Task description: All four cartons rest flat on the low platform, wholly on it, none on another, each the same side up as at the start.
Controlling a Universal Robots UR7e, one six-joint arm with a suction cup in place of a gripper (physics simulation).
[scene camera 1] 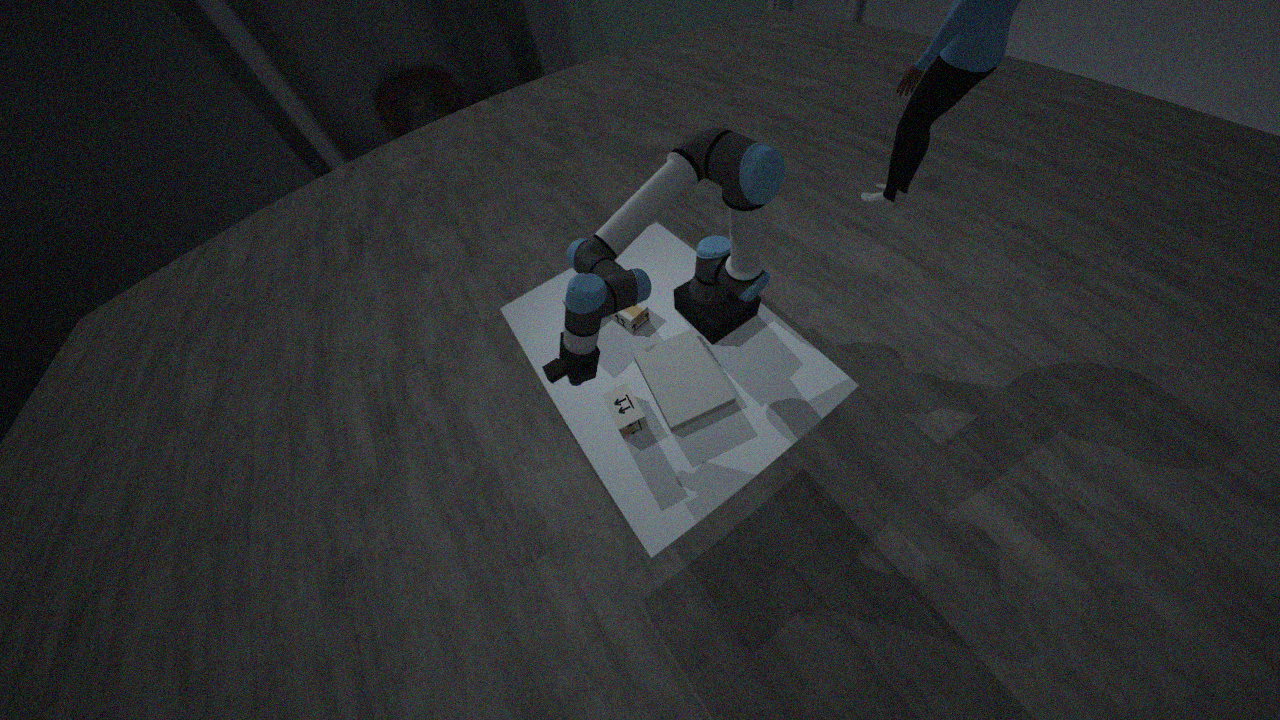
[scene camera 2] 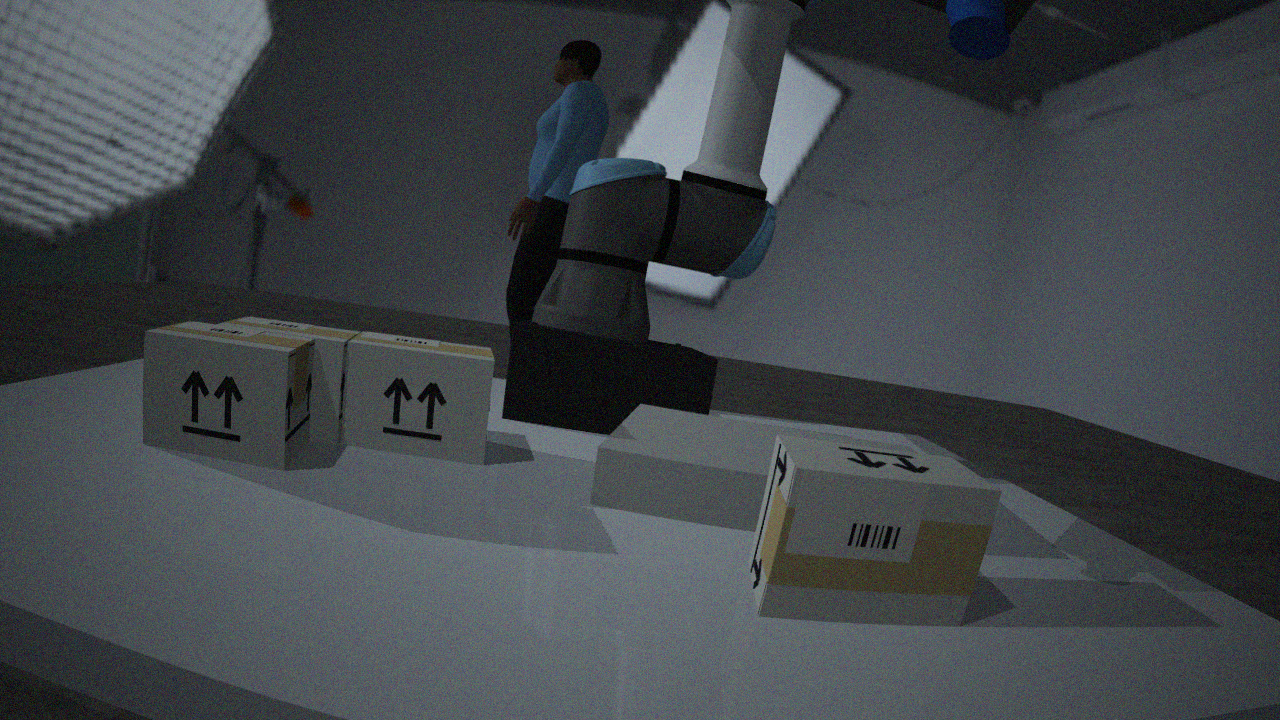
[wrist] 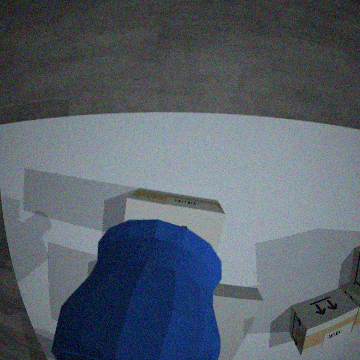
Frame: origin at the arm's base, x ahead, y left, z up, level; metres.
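Seen in the pictures: hand at its tool point: point(scene camera 2: 979, 38) point(wrist: 156, 270); arm's base at its link origin: point(scene camera 1: 708, 290) point(scene camera 2: 589, 332).
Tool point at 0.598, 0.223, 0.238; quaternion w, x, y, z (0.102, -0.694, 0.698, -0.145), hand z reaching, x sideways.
Offsets run from my tool point to a thing's middle, as dx, dy, dz. "spot": to the spot under its first point. Level surfaces: height alone.
My suction cup point(scene camera 1: 575, 382) point(scene camera 2: 978, 37) point(wrist: 162, 240) hangs high above the table, apart from every carton; no carton is on it. One carton {-0.087, +0.007, -0.298} point(scene camera 1: 625, 404) point(scene camera 2: 872, 537) point(wrist: 172, 212) lies on the table beside the low platform {-0.322, -0.003, -0.321} point(scene camera 1: 684, 380) point(scene camera 2: 675, 488) point(wrist: 235, 322), with an arrow face up and a barcode on its side. Three cartons stand close together with arrows upright in scene camera 2: one in front {spot: -0.118, -0.479, -0.296} point(scene camera 2: 214, 398), one partly hidden behind it {-0.264, -0.490, -0.298} point(scene camera 2: 327, 385), one to the right point(scene camera 2: 418, 402). A carton of this group {-0.304, -0.356, -0.298} point(scene camera 1: 633, 317) point(wrist: 325, 317) shows partly in the other views. The platform bears no carton.
The black arm base point(scene camera 1: 716, 308) point(scene camera 2: 608, 376) stands behind the platform. The white table {dz -0.345} point(scene camera 1: 657, 528) point(scene camera 2: 402, 626) point(wrist: 200, 150) has its edges in view. A person point(scene camera 1: 939, 98) point(scene camera 2: 559, 161) stands on the floor behind.
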